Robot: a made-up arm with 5 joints. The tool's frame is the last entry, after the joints. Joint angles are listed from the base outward.
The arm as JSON. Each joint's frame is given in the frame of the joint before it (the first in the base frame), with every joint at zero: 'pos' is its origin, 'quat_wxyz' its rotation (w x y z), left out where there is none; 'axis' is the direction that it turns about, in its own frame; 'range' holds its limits. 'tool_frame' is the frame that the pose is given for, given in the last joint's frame.
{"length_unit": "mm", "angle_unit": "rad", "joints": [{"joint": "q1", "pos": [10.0, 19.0, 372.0], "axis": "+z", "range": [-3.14, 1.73]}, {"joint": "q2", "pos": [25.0, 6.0, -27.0], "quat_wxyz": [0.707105, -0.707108, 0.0, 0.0], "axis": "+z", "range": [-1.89, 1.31]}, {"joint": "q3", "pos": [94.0, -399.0, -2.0], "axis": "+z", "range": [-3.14, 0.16]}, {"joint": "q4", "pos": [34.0, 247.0, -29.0], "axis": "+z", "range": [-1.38, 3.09]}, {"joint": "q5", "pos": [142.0, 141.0, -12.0], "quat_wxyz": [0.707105, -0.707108, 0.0, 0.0], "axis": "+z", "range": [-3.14, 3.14]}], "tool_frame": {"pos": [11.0, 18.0, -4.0], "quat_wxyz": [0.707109, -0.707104, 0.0, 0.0]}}
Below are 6 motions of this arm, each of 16 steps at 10 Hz.
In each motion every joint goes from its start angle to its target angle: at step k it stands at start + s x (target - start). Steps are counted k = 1, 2, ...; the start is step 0. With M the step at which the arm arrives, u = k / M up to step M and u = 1 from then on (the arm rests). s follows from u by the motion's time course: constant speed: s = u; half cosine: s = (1 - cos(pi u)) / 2; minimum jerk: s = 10 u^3 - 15 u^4 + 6 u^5.
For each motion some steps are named. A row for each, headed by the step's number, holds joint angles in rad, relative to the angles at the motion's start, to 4 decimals.
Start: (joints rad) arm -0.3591 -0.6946 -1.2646 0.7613 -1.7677
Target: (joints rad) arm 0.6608 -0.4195 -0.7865 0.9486 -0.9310
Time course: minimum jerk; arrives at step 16
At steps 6, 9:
6: 0.2807 0.0757 0.1316 0.0515 0.2303
9: 0.6282 0.1695 0.2945 0.1154 0.5154

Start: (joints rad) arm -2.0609 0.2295 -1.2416 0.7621 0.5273
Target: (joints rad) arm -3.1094 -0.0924 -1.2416 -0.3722 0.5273
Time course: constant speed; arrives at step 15
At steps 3, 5, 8, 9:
3: -0.2097 -0.0644 0.0000 -0.2269 0.0000
5: -0.3495 -0.1073 0.0000 -0.3781 0.0000
8: -0.5592 -0.1717 0.0000 -0.6050 0.0000
9: -0.6291 -0.1931 0.0000 -0.6806 0.0000

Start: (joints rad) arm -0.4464 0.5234 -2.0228 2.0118 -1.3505
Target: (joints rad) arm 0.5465 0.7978 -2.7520 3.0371 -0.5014
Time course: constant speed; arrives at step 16
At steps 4, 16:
4: 0.2482 0.0686 -0.1823 0.2563 0.2123
16: 0.9929 0.2744 -0.7292 1.0253 0.8491

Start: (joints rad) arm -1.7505 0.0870 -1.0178 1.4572 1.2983
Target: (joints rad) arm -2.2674 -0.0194 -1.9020 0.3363 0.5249
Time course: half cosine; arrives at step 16
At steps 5, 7, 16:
5: -0.1149 -0.0236 -0.1965 -0.2491 -0.1719
7: -0.2080 -0.0428 -0.3559 -0.4511 -0.3113
16: -0.5169 -0.1064 -0.8842 -1.1209 -0.7734

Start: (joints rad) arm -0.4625 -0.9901 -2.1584 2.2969 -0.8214
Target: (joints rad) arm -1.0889 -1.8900 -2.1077 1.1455 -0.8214
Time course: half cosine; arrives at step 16
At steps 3, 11, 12, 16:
3: -0.0528 -0.0758 0.0043 -0.0970 0.0000
11: -0.4872 -0.6999 0.0394 -0.8955 0.0000
12: -0.5347 -0.7681 0.0433 -0.9828 0.0000
16: -0.6264 -0.8999 0.0507 -1.1514 0.0000

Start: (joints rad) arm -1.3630 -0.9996 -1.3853 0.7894 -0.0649
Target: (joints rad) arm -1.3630 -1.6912 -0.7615 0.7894 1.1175
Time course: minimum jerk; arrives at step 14
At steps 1, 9, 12, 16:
1: 0.0000 -0.0023 0.0020 0.0000 0.0039
9: 0.0000 -0.5212 0.4701 0.0000 0.8911
12: 0.0000 -0.6755 0.6093 0.0000 1.1549
16: 0.0000 -0.6916 0.6238 0.0000 1.1824

